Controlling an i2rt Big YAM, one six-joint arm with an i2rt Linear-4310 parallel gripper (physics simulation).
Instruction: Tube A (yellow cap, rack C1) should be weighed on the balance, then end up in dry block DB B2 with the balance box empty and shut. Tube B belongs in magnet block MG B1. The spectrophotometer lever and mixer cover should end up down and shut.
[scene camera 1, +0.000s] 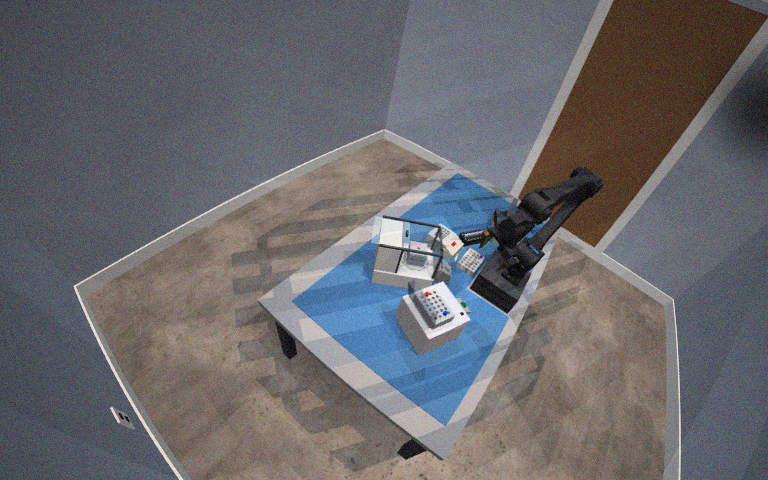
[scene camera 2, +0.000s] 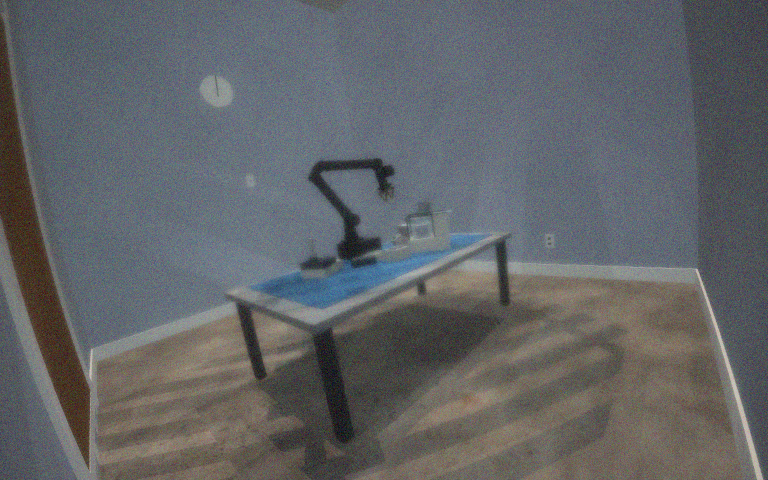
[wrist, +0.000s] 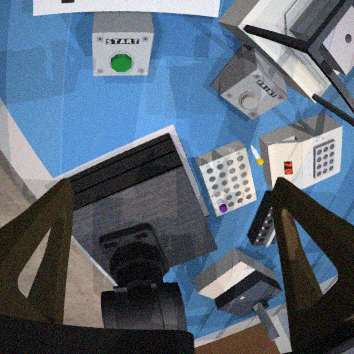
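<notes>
A yellow-capped tube (wrist: 257, 155) (scene camera 1: 456, 257) lies on the mat between the perforated white rack (wrist: 226, 177) (scene camera 1: 470, 260) and a keypad device. A purple-capped tube (wrist: 223, 208) stands in the rack. The balance box (scene camera 1: 402, 277) has clear walls and dark rails; its interior looks empty, door state unclear. The black strip block (wrist: 262, 220) (scene camera 1: 471, 236) lies past the rack. A dark-topped device (wrist: 237, 285) (scene camera 2: 317, 264) has an upright lever (scene camera 2: 311, 247). My gripper (wrist: 173, 187) (scene camera 2: 387, 195) is open and empty, high above the table.
A tall white box (scene camera 1: 417, 331) carries a block with red and blue caps; a grey panel (scene camera 1: 419, 290) stands behind it. The START button box (wrist: 121, 62), PRINT button box (wrist: 250, 100) and keypad device (wrist: 305, 160) stand around the arm's base (wrist: 145, 205).
</notes>
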